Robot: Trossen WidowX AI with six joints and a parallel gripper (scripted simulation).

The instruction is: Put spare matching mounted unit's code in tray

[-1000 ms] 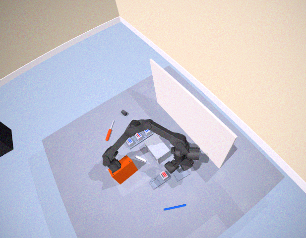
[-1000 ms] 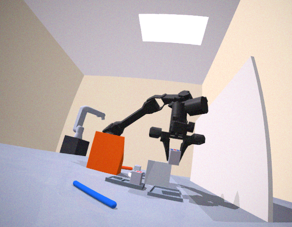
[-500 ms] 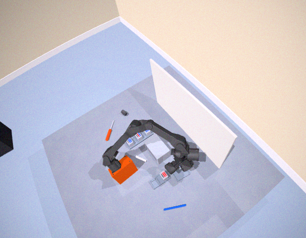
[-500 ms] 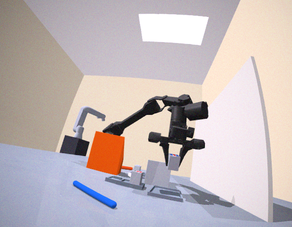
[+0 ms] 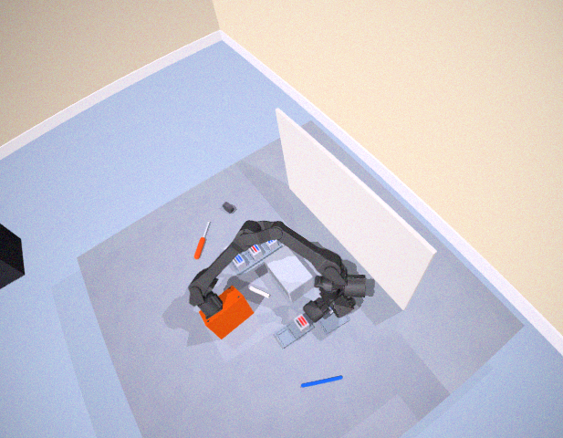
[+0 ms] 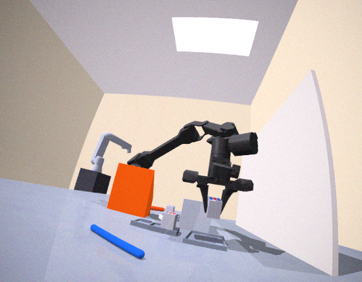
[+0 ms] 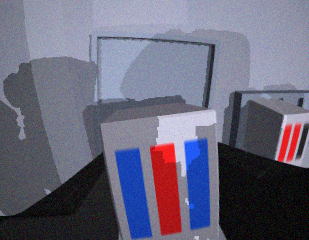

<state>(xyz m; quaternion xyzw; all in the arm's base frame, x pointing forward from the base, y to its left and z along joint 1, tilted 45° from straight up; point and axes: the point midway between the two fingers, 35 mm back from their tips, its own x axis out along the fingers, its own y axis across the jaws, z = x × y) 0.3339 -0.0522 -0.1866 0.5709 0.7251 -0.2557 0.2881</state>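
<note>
The shallow tray lies 70 mm below my gripper tip and 10 mm behind it. Also, from my gripper tip: grey mounted unit (200 mm to the left, 60 mm behind, 20 mm below); spare (30 mm above); dark rack (150 mm behind, 60 mm below, 10 mm to the left).
</note>
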